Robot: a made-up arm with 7 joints. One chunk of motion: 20 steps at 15 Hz.
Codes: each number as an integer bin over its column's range. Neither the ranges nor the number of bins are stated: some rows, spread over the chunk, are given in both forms.
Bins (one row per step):
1: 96 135 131 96 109 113
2: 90 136 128 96 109 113
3: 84 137 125 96 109 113
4: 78 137 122 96 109 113
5: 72 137 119 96 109 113
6: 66 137 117 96 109 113
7: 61 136 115 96 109 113
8: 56 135 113 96 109 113
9: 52 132 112 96 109 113
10: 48 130 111 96 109 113
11: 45 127 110 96 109 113
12: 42 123 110 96 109 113
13: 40 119 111 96 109 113
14: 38 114 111 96 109 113
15: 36 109 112 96 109 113
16: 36 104 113 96 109 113
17: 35 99 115 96 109 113
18: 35 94 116 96 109 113
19: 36 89 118 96 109 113
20: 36 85 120 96 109 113
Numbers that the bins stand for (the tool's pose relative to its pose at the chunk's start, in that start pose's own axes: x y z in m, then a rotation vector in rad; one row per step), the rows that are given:
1: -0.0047 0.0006 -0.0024 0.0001 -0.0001 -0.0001
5: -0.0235 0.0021 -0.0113 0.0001 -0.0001 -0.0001
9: -0.0392 -0.0016 -0.0165 0.0001 -0.0001 -0.0001
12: -0.0471 -0.0084 -0.0180 0.0001 -0.0001 -0.0001
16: -0.0518 -0.0225 -0.0158 0.0001 -0.0001 -0.0001
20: -0.0518 -0.0367 -0.0106 0.0001 -0.0001 -0.0001
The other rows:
2: -0.0094 0.0013 -0.0046 0.0001 -0.0001 -0.0001
3: -0.0141 0.0021 -0.0069 0.0001 -0.0001 -0.0001
4: -0.0188 0.0021 -0.0091 0.0001 -0.0001 -0.0001
6: -0.0282 0.0021 -0.0128 0.0001 -0.0001 -0.0001
7: -0.0322 0.0013 -0.0143 0.0001 -0.0001 -0.0001
8: -0.0361 0.0006 -0.0158 0.0001 -0.0001 -0.0001
10: -0.0424 -0.0031 -0.0173 0.0001 -0.0001 -0.0001
11: -0.0447 -0.0054 -0.0180 0.0001 -0.0001 -0.0001
13: -0.0486 -0.0113 -0.0173 0.0001 -0.0001 -0.0001
14: -0.0502 -0.0151 -0.0173 0.0001 -0.0001 -0.0001
15: -0.0518 -0.0188 -0.0165 0.0001 -0.0001 -0.0001
17: -0.0525 -0.0262 -0.0143 0.0001 -0.0001 -0.0001
18: -0.0525 -0.0300 -0.0136 0.0001 -0.0001 -0.0001
19: -0.0518 -0.0337 -0.0121 0.0001 -0.0001 -0.0001

